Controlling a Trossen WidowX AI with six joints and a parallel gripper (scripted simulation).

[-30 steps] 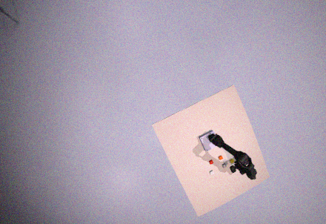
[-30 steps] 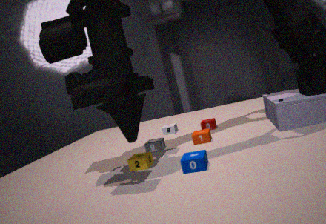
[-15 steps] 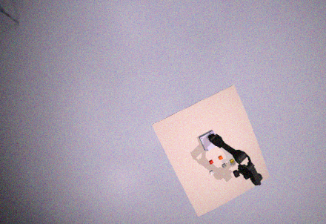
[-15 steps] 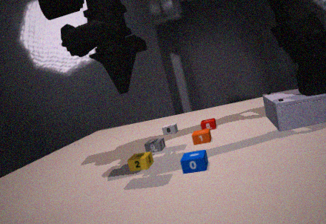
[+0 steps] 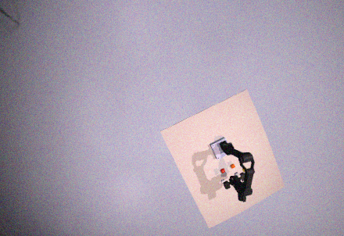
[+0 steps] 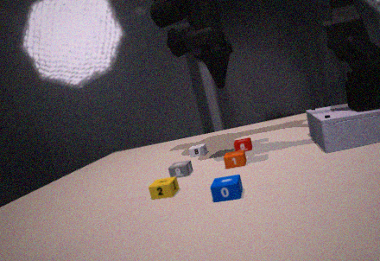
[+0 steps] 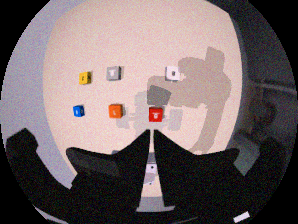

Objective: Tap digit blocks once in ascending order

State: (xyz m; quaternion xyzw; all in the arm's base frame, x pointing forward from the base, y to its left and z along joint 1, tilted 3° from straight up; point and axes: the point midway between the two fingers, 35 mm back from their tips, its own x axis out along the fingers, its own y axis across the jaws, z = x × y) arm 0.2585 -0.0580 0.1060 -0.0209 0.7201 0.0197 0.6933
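Now: gripper tip 1 cm past the red block, 2 cm to the left of it and 12 cm above it. From my gripper tip the other things lie so: orange block marked 1: 2 cm behind, 9 cm to the left, 12 cm below; white block marked 8: 9 cm ahead, 5 cm to the right, 12 cm below; grey block: 8 cm ahead, 10 cm to the left, 12 cm below.
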